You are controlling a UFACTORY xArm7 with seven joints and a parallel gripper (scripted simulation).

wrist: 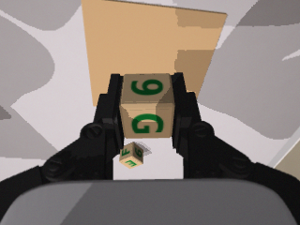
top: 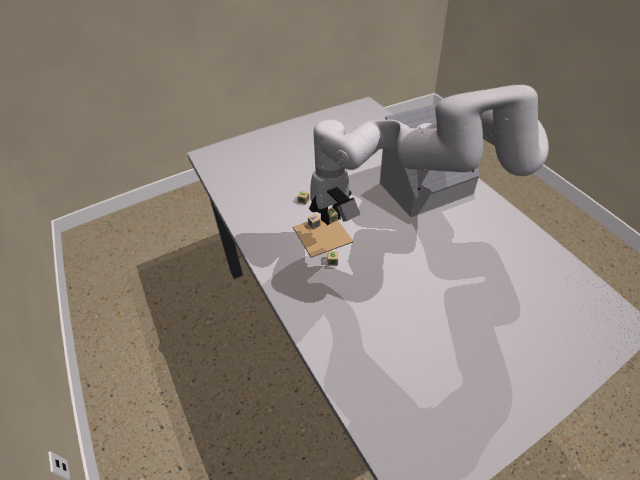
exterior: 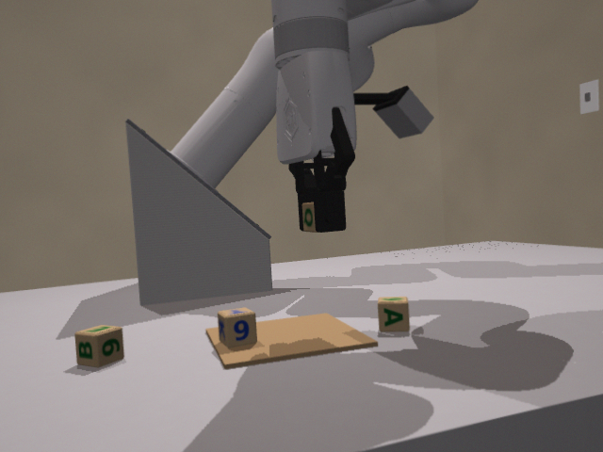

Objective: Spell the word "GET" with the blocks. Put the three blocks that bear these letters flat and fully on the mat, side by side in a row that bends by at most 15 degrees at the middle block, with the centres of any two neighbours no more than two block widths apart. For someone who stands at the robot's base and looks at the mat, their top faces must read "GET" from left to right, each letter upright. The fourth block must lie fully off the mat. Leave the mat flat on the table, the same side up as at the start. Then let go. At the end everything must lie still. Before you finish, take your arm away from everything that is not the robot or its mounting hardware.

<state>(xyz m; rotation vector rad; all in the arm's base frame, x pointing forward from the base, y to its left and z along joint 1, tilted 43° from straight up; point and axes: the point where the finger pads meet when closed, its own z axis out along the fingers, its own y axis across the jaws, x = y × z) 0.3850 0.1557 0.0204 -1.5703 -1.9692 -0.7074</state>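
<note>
The tan mat lies 12 cm below my hand, 5 cm to the right of it and 1 cm ahead of it. From my hand the other things lie so: wooden block 1 cm below.
</note>
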